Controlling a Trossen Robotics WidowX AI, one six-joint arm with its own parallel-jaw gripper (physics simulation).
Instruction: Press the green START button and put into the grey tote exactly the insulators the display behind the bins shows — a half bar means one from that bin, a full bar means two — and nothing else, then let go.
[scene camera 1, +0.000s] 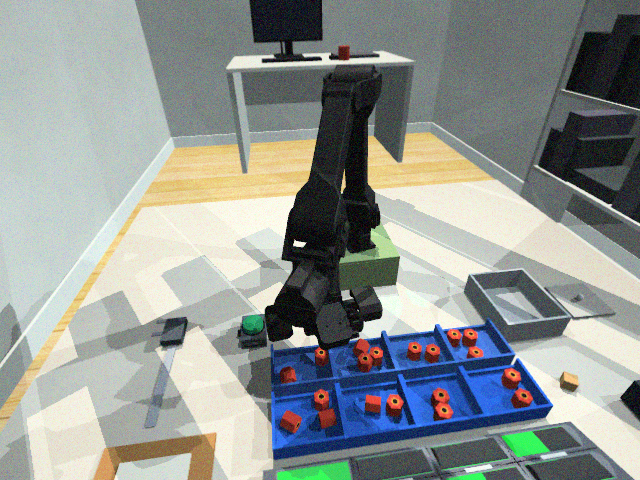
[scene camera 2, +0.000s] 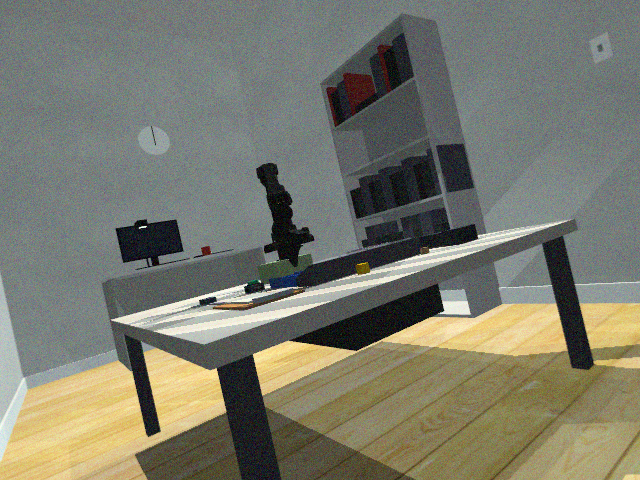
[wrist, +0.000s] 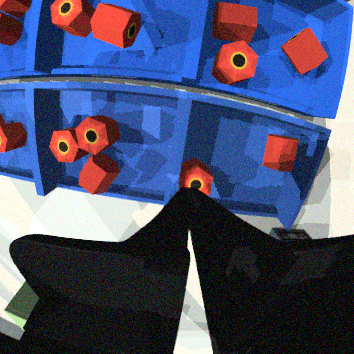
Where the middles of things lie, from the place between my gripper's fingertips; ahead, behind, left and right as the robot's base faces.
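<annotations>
From my hand: green START button (scene camera 1: 253, 333) 110 mm behind, 120 mm to the right, 30 mm below. Display (scene camera 1: 589, 446) 70 mm to the left, 240 mm ahead, 20 mm below. Grey tool (scene camera 1: 174, 330) 100 mm behind, 290 mm to the right, 40 mm below.
</annotations>
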